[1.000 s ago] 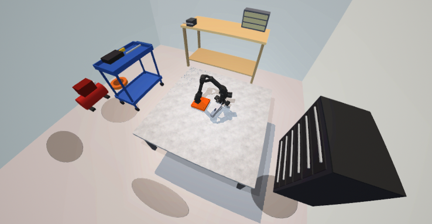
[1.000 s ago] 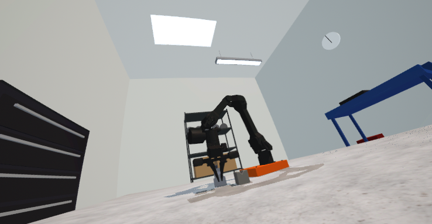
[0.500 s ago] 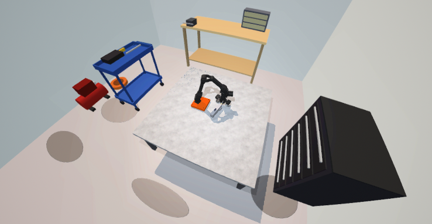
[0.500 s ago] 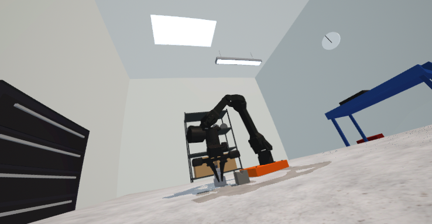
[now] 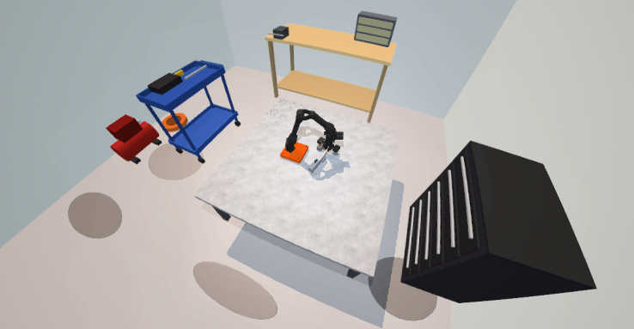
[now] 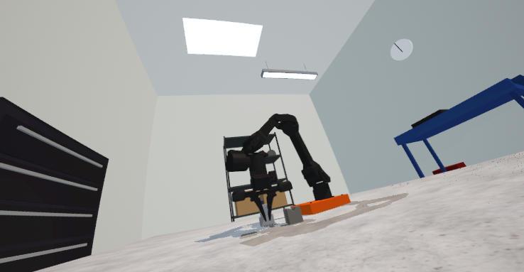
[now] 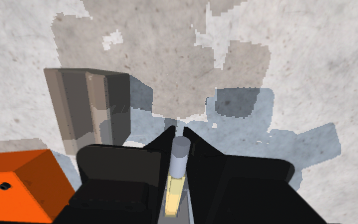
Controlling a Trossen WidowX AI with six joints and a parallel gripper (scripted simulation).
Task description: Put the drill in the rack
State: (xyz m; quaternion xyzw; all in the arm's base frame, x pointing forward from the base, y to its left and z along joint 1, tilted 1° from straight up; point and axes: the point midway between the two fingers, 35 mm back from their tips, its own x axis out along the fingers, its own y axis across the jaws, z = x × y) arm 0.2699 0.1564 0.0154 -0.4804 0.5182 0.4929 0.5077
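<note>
Now: gripper tip 5 cm to the left of the drill and 3 cm below it. From my gripper tip the other things lie so: dark key: 1 cm behind, 18 cm to the right, 3 cm above; rack: 7 cm behind, 2 cm to the left.
</note>
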